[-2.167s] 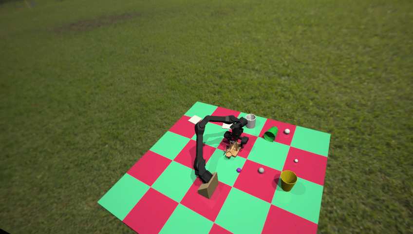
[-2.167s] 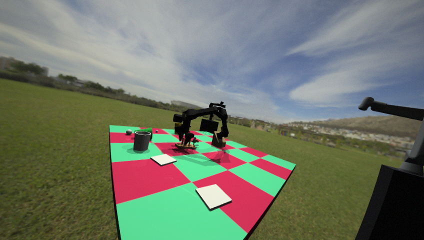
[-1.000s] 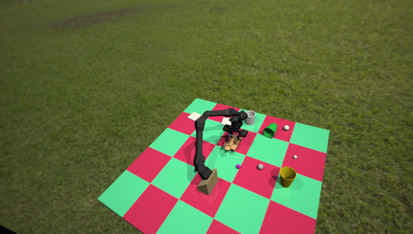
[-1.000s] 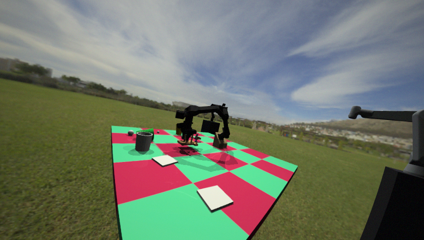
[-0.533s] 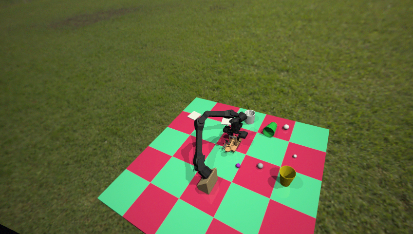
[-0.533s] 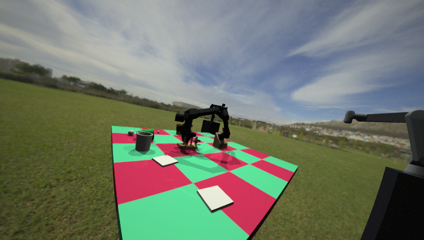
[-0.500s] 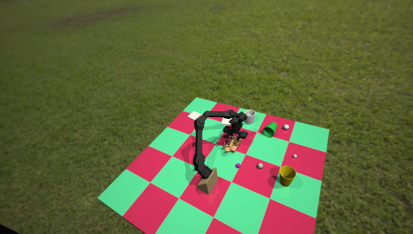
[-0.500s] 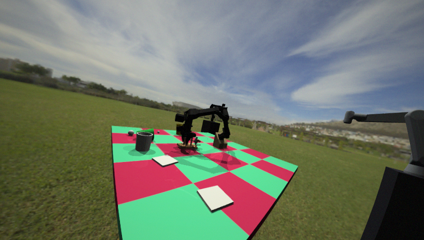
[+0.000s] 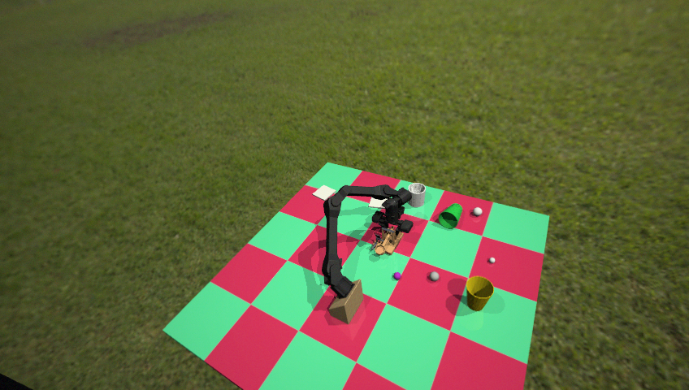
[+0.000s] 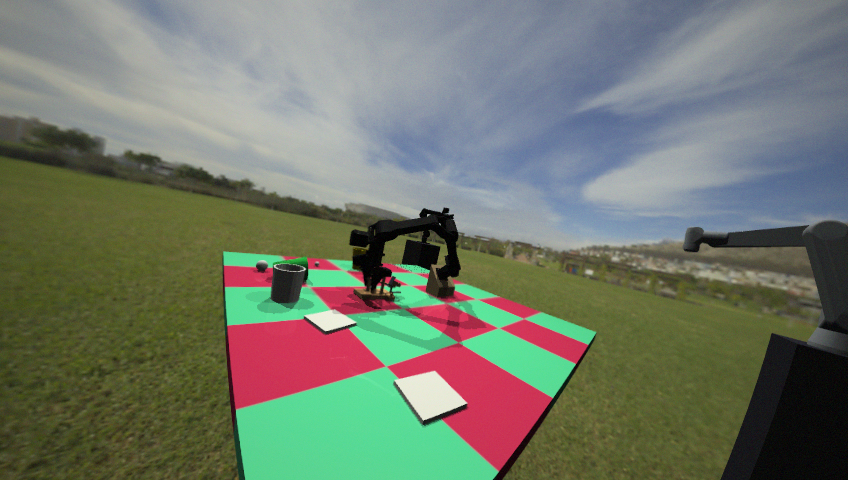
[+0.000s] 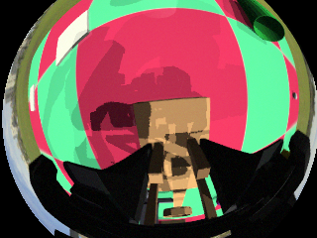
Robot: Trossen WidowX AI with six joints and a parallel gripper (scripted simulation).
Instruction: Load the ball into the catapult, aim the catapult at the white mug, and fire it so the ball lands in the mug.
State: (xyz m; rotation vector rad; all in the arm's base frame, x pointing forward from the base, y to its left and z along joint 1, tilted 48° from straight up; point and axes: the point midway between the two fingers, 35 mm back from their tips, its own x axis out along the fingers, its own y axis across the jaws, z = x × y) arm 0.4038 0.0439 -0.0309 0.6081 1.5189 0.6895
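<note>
The purple ball is 19 cm behind my gripper tip, 12 cm to the right of it and 2 cm below it. Round my gripper tip: grey ball (13 cm behind, 26 cm to the right, 1 cm below); wooden catapult (7 cm behind, 2 cm to the left, 2 cm above); white mug (29 cm ahead).
</note>
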